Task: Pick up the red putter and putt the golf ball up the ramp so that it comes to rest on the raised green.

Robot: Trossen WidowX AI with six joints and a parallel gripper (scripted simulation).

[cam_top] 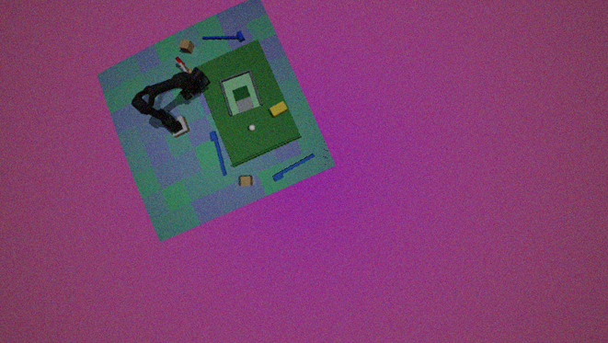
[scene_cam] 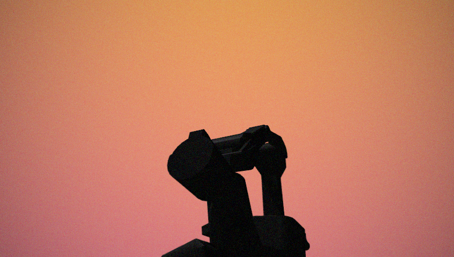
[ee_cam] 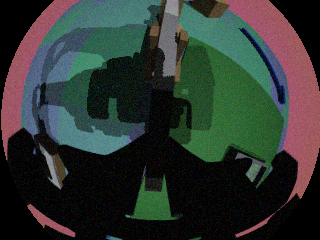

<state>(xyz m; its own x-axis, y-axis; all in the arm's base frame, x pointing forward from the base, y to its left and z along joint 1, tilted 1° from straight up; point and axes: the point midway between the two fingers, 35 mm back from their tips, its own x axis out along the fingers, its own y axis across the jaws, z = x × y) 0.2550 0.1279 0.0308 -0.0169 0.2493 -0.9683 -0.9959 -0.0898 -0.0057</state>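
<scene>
Now: the red putter 110 mm to the left of my gripper tip, 30 mm above it and 10 mm behind it. Round my gripper tip: yellow block (390 mm to the right, 380 mm ahead, 10 mm below); then white golf ball (400 mm to the right, 170 mm ahead, 10 mm below).
</scene>
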